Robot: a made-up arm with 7 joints. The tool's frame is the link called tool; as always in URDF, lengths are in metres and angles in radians. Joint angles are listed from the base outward. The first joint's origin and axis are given. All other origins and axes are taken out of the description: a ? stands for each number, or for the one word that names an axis. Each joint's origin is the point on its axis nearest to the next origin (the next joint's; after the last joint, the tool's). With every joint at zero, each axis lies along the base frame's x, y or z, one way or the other. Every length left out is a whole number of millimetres.
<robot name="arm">
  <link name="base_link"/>
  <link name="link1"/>
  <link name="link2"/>
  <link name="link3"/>
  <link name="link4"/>
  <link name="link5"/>
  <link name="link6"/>
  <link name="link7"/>
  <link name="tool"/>
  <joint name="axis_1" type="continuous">
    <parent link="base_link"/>
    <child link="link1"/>
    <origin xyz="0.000 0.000 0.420"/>
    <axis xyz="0 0 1"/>
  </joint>
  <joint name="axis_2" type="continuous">
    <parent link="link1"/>
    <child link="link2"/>
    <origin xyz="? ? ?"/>
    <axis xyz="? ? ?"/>
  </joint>
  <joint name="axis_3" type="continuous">
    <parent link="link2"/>
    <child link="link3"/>
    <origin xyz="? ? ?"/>
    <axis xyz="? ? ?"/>
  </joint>
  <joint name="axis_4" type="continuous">
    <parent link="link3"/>
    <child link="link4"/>
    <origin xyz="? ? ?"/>
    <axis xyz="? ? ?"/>
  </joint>
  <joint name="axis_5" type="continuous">
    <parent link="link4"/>
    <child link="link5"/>
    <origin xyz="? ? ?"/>
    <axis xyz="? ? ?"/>
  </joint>
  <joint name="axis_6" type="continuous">
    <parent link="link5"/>
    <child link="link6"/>
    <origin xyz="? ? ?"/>
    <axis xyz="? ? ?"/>
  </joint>
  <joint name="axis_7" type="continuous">
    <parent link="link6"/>
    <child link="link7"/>
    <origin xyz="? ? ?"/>
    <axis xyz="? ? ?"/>
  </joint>
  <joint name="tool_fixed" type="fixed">
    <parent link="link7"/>
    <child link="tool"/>
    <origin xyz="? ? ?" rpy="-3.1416 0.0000 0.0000"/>
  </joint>
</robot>
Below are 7 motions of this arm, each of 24 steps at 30 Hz.
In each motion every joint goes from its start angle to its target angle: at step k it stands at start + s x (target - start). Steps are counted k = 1, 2, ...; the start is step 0. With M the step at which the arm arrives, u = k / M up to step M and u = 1 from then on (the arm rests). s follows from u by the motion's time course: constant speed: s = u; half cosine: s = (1 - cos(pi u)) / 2; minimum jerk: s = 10 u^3 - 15 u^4 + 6 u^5.
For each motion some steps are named. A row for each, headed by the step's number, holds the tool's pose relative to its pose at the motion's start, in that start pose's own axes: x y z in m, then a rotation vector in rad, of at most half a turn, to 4 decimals.
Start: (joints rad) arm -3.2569 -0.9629 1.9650 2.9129 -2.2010 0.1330 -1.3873
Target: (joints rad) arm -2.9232 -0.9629 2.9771 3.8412 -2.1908 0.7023 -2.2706
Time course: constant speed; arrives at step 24
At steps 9, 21, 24:
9: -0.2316 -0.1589 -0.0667 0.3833 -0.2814 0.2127
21: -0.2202 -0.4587 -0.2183 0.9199 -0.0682 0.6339
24: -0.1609 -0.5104 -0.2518 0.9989 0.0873 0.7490

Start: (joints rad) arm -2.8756 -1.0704 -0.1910 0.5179 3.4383 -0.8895 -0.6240
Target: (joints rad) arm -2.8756 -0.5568 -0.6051 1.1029 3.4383 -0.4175 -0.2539
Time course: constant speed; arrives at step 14
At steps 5, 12, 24:
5: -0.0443 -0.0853 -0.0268 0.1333 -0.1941 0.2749
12: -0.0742 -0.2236 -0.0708 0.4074 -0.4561 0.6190
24: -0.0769 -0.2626 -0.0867 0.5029 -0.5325 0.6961

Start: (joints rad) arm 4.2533 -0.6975 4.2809 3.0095 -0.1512 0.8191 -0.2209
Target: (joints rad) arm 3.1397 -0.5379 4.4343 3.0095 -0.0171 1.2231 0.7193
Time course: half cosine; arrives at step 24
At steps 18, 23, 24:
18: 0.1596 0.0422 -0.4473 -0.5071 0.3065 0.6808
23: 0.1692 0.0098 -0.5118 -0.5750 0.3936 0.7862
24: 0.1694 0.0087 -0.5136 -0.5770 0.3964 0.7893

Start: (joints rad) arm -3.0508 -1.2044 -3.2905 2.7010 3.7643 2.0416 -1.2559
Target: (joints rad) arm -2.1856 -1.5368 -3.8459 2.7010 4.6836 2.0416 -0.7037
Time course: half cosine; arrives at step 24
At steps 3, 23, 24:
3: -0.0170 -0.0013 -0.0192 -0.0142 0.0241 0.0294
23: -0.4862 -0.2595 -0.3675 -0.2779 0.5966 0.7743
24: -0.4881 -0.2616 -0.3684 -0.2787 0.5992 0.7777

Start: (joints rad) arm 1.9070 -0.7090 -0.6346 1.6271 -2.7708 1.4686 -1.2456
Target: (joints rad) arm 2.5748 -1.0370 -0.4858 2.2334 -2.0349 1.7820 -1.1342
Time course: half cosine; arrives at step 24
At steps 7, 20, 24:
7: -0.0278 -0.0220 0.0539 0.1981 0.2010 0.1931
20: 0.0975 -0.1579 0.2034 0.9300 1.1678 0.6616
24: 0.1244 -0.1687 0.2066 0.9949 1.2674 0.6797

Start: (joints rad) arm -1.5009 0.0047 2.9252 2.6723 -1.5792 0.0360 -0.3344
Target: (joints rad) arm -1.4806 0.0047 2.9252 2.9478 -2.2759 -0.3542 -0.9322
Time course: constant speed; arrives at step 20
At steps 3, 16, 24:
3: -0.0026 0.0179 -0.0078 -0.0603 0.0377 -0.1911
16: -0.0210 0.0809 -0.0477 -0.2676 0.1292 -1.0379
24: -0.0298 0.0963 -0.0614 -0.3074 0.1414 -1.3010

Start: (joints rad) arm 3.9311 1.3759 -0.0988 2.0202 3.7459 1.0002 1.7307
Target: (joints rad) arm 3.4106 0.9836 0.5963 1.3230 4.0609 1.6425 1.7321
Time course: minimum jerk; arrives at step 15
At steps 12, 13, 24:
12: 0.0066 0.0980 -0.1148 -0.2661 -0.5972 0.3545
13: 0.0105 0.1045 -0.1213 -0.2759 -0.6117 0.3590
24: 0.0125 0.1077 -0.1246 -0.2808 -0.6186 0.3609

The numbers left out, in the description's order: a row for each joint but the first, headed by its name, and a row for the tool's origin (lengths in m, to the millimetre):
axis_2: xyz 0.000 0.000 0.000, axis 0 1 0
axis_3: xyz 0.000 0.000 0.323, axis 0 0 1
axis_4: xyz 0.045 0.000 0.000, axis 0 -1 0
axis_5: xyz 0.111 0.000 -0.492, axis 0 0 -1
axis_6: xyz 0.000 0.000 0.000, axis 0 1 0
axis_7: xyz 0.048 0.000 -0.062, axis 0 0 -1
tool: xyz 0.000 0.000 0.000

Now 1 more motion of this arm.
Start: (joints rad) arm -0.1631 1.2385 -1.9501 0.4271 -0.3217 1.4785 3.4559
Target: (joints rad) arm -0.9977 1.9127 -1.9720 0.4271 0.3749 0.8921 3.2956
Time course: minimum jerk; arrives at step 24
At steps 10, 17, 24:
10: -0.0431 -0.0380 0.0614 -0.0970 0.0653 0.2509
17: -0.0742 -0.1004 0.1436 -0.0207 0.0071 0.6248
24: -0.0774 -0.1187 0.1648 0.0533 -0.0399 0.7171

